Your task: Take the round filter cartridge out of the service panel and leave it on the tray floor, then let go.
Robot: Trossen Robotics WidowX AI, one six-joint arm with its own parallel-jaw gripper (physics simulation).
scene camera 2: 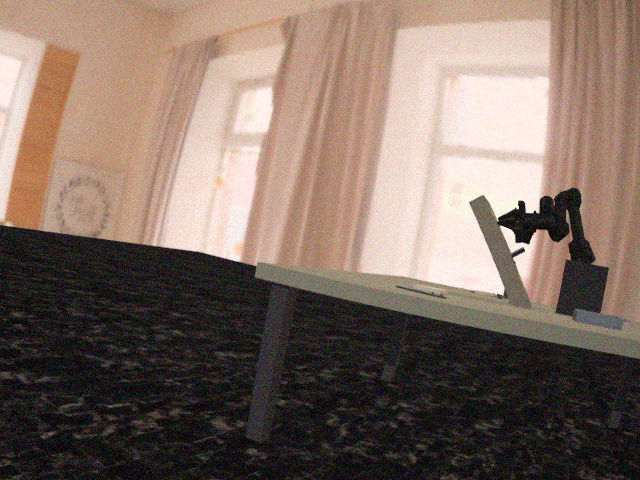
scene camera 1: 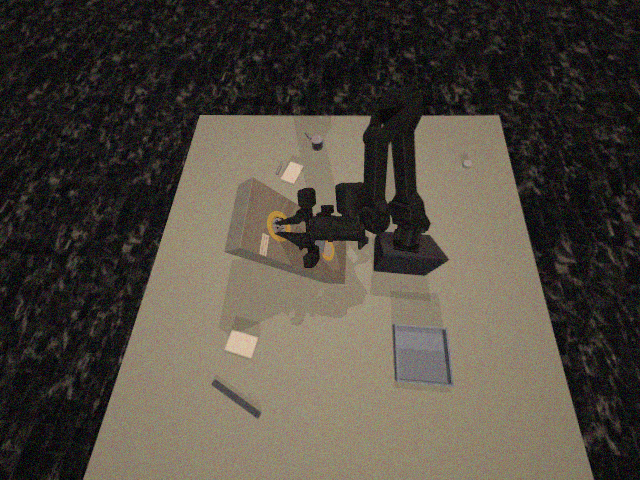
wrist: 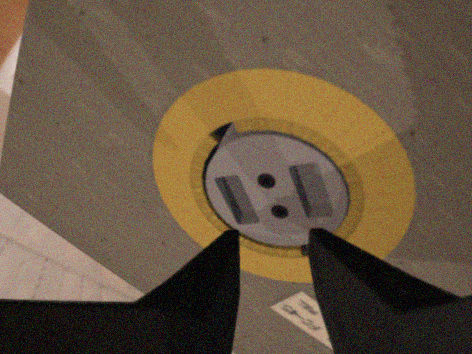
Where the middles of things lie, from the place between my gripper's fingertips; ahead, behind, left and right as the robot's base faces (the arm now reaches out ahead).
I see the white label (wrist: 301,309) 10 mm ahead of my hand, 50 mm to the left of it and 20 mm above it. From my hand the other things lie so: grey tray (scene camera 1: 422,355) (450 mm behind, 210 mm to the left, 270 mm below).
